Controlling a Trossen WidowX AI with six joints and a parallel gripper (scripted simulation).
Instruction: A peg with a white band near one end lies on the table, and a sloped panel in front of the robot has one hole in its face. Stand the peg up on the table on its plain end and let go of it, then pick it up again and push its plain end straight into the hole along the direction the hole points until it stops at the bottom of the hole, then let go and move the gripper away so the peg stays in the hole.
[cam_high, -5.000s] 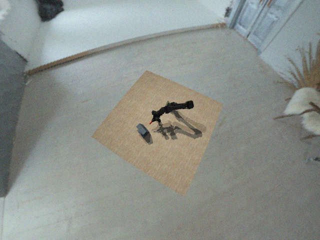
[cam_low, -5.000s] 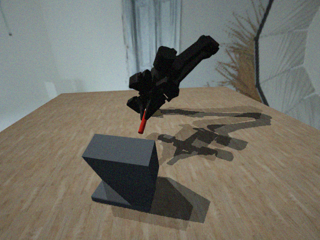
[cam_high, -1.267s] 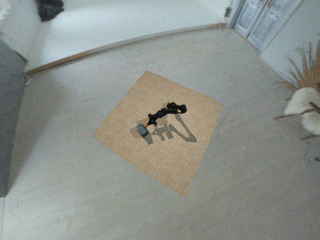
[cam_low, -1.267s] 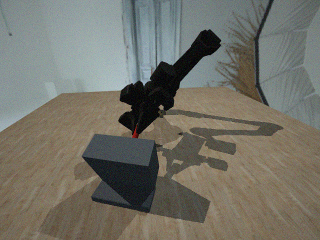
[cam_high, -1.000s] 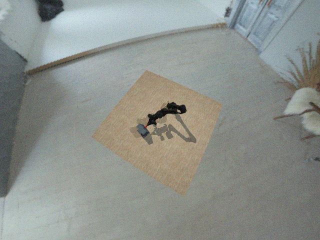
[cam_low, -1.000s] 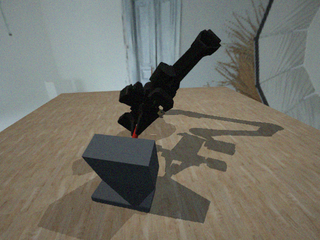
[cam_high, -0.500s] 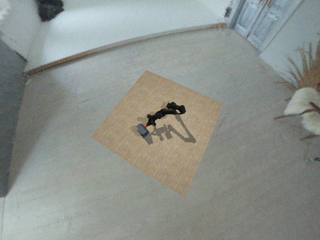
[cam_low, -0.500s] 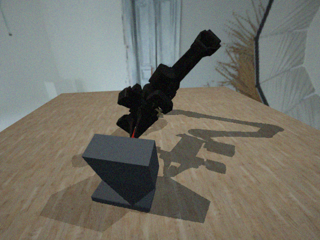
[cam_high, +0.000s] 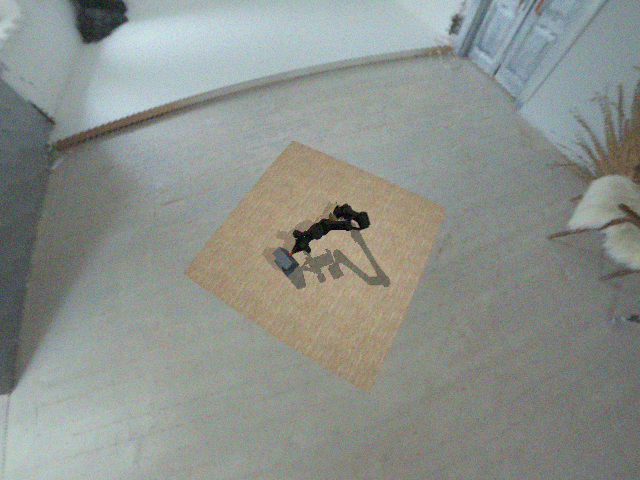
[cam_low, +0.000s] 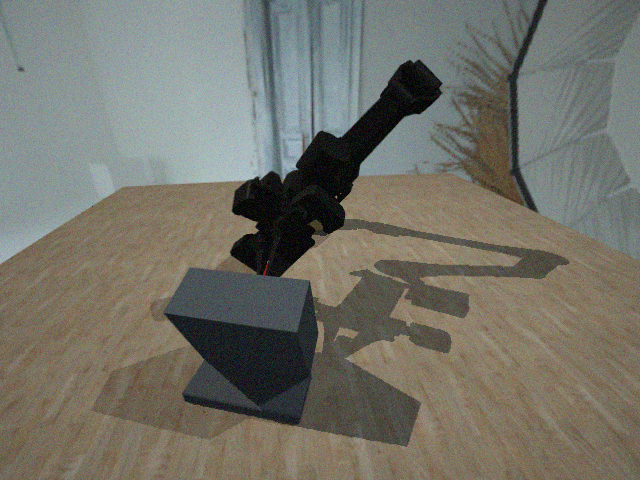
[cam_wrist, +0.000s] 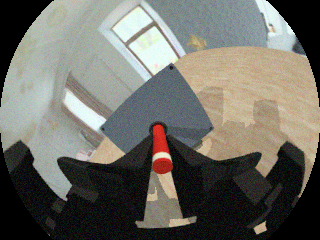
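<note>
The sloped panel lies 50 mm ahead of my gripper tip, 20 mm to the right of it and 20 mm below it. Round my gripper tip: flat grey base (70 mm ahead, 20 mm to the right, 90 mm below); then red peg (10 mm behind, 10 mm to the left).
</note>
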